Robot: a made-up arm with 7 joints.
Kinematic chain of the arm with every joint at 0, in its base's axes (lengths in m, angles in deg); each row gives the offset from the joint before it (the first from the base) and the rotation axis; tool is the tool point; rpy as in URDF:
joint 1: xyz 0 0 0 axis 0.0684 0.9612 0.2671
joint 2: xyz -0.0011 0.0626 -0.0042 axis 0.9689 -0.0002 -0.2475
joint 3: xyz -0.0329 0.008 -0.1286 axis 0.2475 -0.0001 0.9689
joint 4: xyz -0.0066 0 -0.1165 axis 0.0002 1 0
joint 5: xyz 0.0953 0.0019 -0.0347 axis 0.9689 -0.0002 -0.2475
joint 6: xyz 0.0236 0 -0.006 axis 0.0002 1 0
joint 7: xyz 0.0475 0 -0.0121 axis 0.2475 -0.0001 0.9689
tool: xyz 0 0 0 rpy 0 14.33 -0.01
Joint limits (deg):
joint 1: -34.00..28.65
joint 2: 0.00..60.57
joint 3: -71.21..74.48
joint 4: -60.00..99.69
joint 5: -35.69..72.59
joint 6: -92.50..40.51
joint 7: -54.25..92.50
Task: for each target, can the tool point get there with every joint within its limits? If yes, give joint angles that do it. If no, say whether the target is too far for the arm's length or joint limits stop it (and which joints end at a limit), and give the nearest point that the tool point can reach.
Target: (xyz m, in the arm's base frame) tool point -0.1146 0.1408 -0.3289
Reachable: yes | joints 17.16 37.35 -52.19 26.15 61.72 -43.85 57.28
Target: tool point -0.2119 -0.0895 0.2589
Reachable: no: joint limits stop it (at a limit: joint 1, joint 2, joint 3, joint 4) | nearest point -0.0892 -0.0263 -0.0872 | short by 0.373 m
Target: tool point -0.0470 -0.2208 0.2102
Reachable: no: joint limits stop it (at a limit: joint 1, joint 2, joint 3, joint 4, joint 5) | nearest point -0.0688 -0.0389 -0.0886 | short by 0.350 m
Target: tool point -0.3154 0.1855 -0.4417
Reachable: no: too far | nearest point -0.2443 0.1570 -0.3399 | short by 0.127 m
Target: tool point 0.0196 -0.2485 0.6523
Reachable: no: too far | nearest point 0.0836 0.1891 0.0565 | short by 0.742 m
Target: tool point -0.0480 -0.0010 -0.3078
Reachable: yes | joints 23.30 11.27 -42.58 -4.74 -11.24 10.46 77.61
